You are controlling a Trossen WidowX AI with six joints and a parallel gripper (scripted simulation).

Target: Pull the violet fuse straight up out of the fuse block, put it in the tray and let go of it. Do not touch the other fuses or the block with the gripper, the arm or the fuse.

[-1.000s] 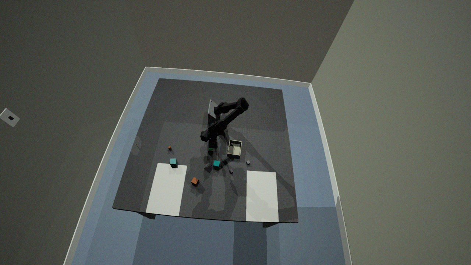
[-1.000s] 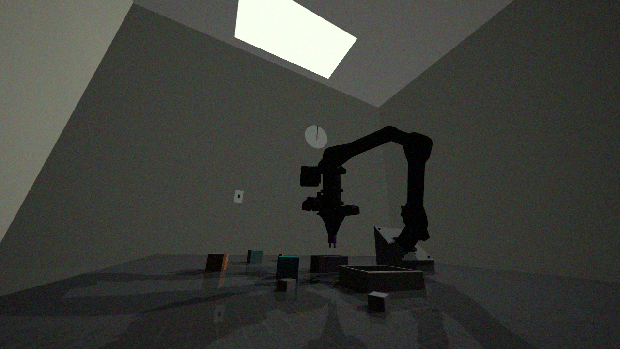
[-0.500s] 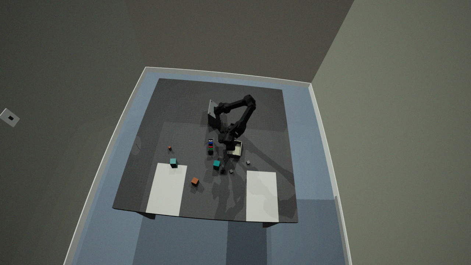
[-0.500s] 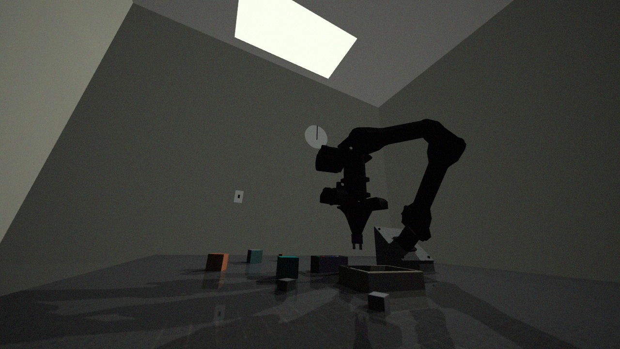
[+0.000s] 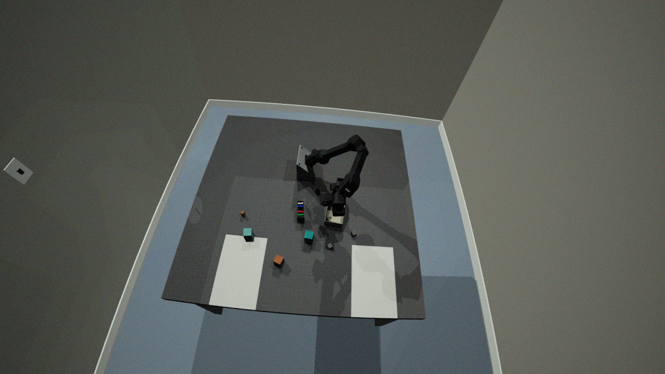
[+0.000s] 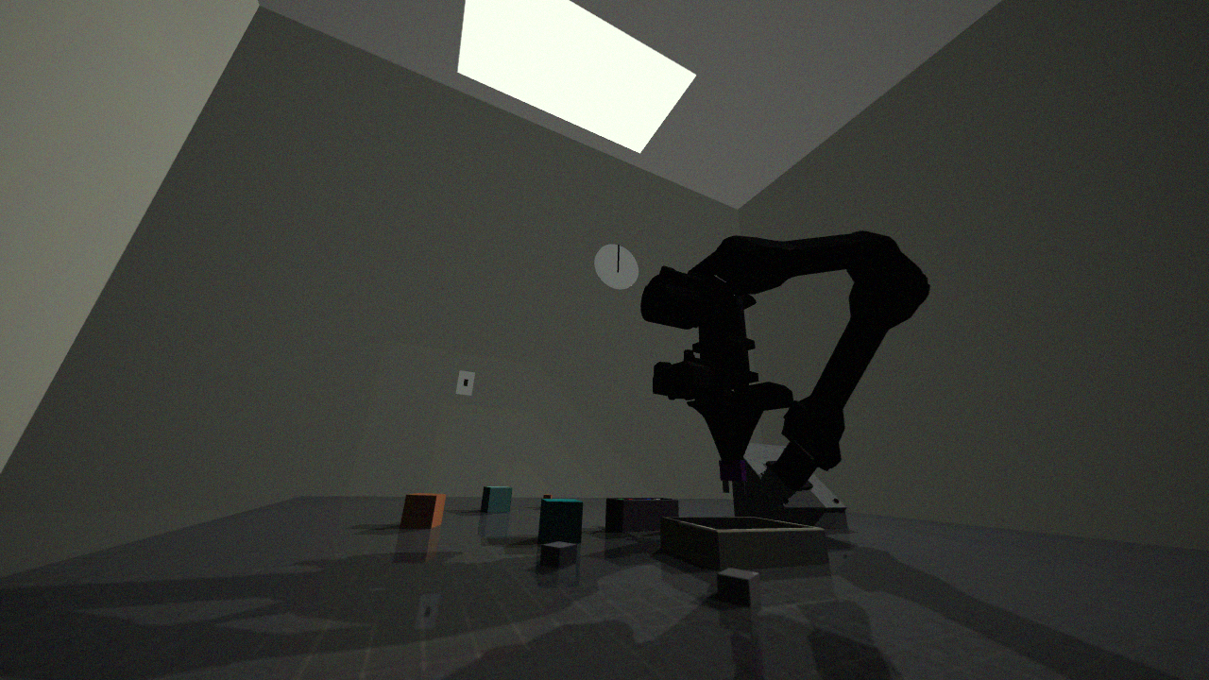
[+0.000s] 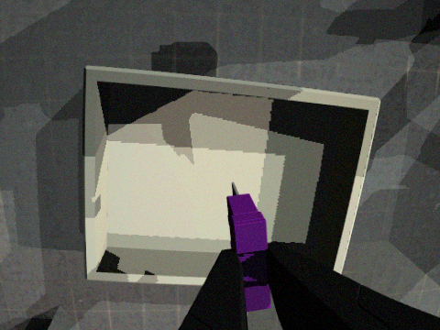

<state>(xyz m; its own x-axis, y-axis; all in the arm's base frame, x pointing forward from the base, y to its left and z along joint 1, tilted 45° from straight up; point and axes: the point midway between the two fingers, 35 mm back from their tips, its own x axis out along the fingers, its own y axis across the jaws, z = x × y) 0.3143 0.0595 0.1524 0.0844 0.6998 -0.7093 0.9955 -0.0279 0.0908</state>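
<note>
Right now the violet fuse is 1 cm below my gripper tip. Round my gripper tip: red fuse (19 cm to the right, 6 cm below); tray (9 cm below); green fuse (2 cm ahead, 19 cm to the right, 6 cm below).
</note>
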